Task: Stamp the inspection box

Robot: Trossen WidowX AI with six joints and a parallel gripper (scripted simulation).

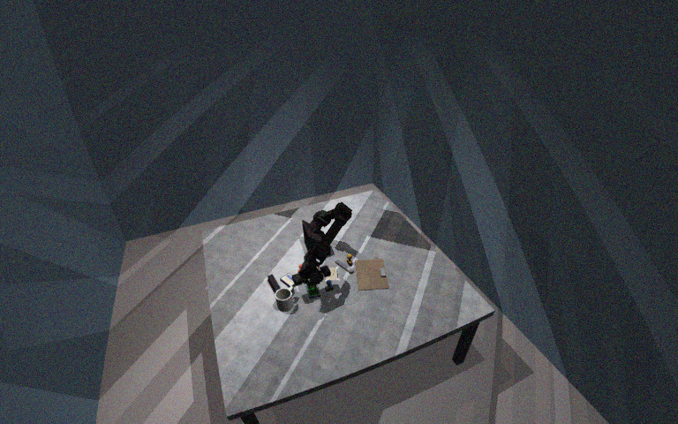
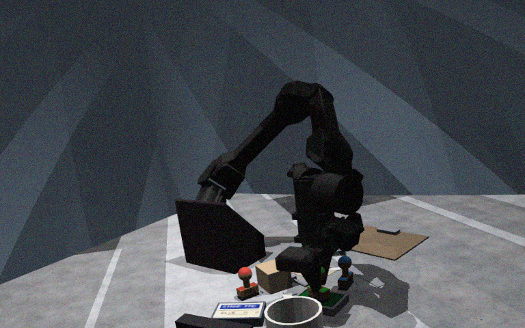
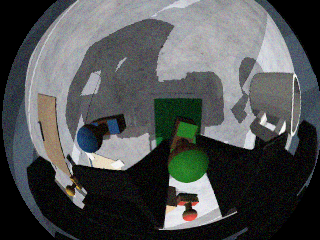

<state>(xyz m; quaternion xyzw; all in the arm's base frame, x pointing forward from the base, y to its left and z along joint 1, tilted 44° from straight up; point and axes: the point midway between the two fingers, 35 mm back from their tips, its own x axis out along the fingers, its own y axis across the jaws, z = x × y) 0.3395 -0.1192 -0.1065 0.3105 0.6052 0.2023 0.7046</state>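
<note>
Right now the green-knobbed stamp is right at my gripper tip. Round my gripper tip: wooden cube: 120 mm behind, 60 mm to the left, 10 mm below; then green ink pad: 30 mm below; then blue-knobbed stamp: 30 mm ahead, 80 mm to the left, 20 mm below.
</note>
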